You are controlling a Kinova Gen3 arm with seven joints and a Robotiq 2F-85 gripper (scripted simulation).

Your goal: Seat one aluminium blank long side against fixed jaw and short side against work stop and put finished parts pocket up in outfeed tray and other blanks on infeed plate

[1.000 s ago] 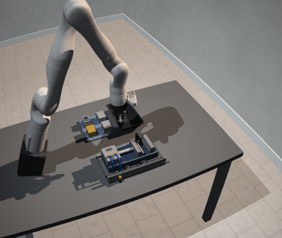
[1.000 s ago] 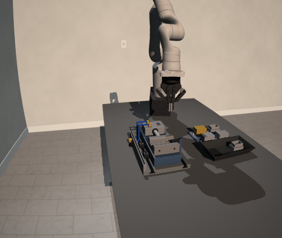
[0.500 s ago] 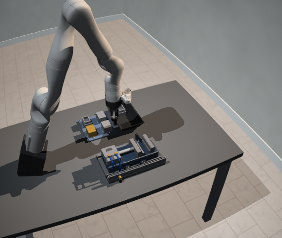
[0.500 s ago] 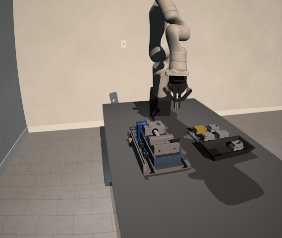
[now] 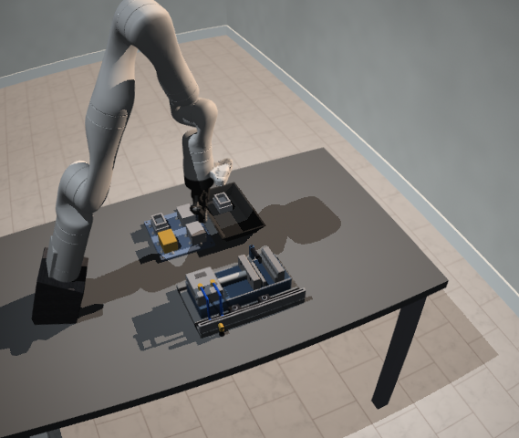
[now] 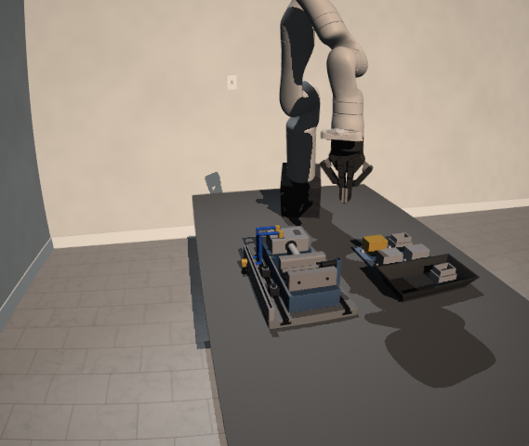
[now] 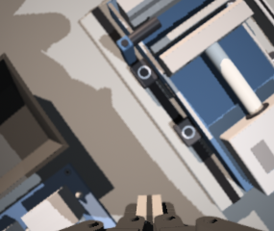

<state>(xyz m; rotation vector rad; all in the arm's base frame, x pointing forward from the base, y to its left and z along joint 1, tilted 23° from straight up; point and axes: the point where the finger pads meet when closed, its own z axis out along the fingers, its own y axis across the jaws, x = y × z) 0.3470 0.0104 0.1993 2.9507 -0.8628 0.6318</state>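
Right now the brass blank is 70 mm behind my hand, 140 mm to the left of it and 180 mm below it.
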